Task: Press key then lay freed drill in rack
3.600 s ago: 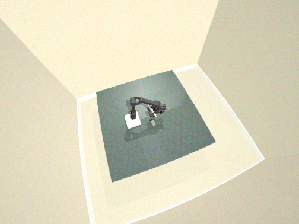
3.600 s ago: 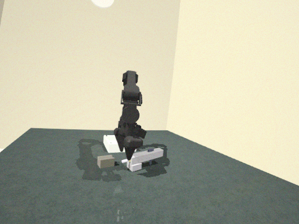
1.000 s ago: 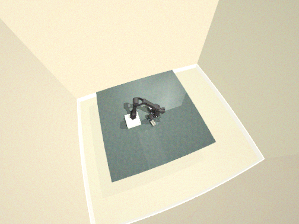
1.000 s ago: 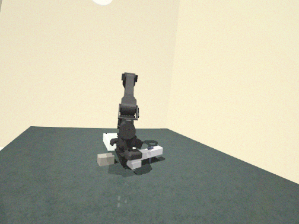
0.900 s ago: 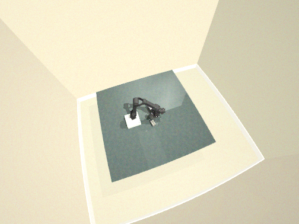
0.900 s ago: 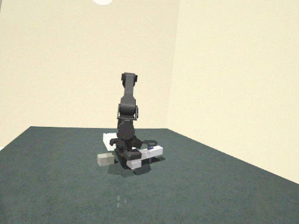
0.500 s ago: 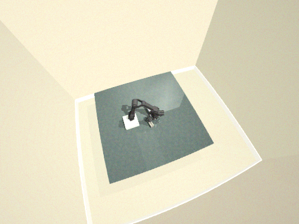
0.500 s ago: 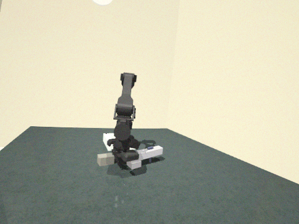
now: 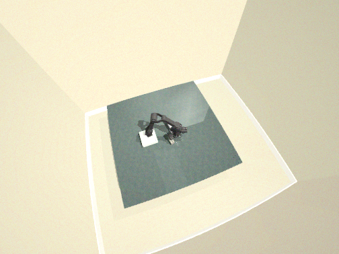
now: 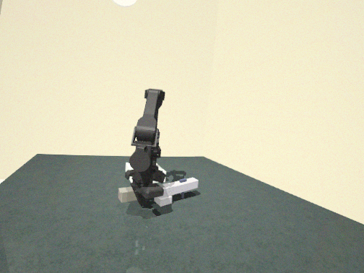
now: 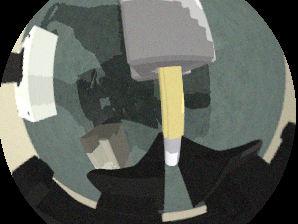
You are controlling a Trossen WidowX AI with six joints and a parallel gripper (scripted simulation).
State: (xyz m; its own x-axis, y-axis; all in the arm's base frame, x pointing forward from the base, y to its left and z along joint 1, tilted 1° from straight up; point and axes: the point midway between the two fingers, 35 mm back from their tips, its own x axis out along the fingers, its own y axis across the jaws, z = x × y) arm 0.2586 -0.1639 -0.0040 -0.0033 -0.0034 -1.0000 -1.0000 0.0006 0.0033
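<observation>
Now: gripper tip 5 cm to the right of the yellow drill and 4 cm below it. The rest, counted from my gripper tip: key 18 cm to the left, 4 cm above; then grey slatted rack 8 cm behind, 2 cm to the right, 1 cm above; then fixture 15 cm to the left, 3 cm above.
</observation>
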